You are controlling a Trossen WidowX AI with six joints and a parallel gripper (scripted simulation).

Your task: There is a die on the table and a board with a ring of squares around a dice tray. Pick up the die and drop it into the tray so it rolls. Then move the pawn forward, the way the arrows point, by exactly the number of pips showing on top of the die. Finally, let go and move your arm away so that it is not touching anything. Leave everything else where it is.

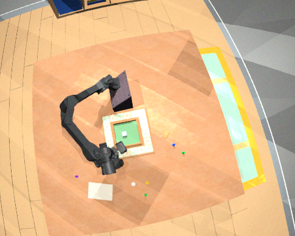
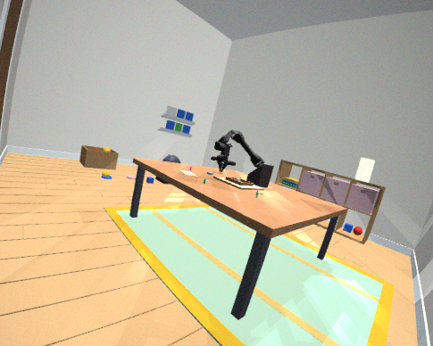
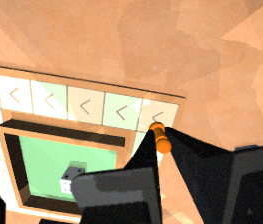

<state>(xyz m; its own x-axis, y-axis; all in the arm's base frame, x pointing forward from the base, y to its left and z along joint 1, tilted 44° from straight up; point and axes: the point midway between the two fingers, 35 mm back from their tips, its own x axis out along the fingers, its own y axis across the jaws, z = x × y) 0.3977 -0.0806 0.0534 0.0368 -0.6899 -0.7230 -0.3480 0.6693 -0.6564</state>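
Right now the tan wedge is 70 mm behind my gripper tip, 340 mm to the left of it and 60 mm below it. Also, from my gripper tip: orange pawn: 10 mm above; green dice tray: 120 mm behind, 100 mm to the left, 50 mm below; grey block: 60 mm behind, 170 mm to the right, 50 mm below.
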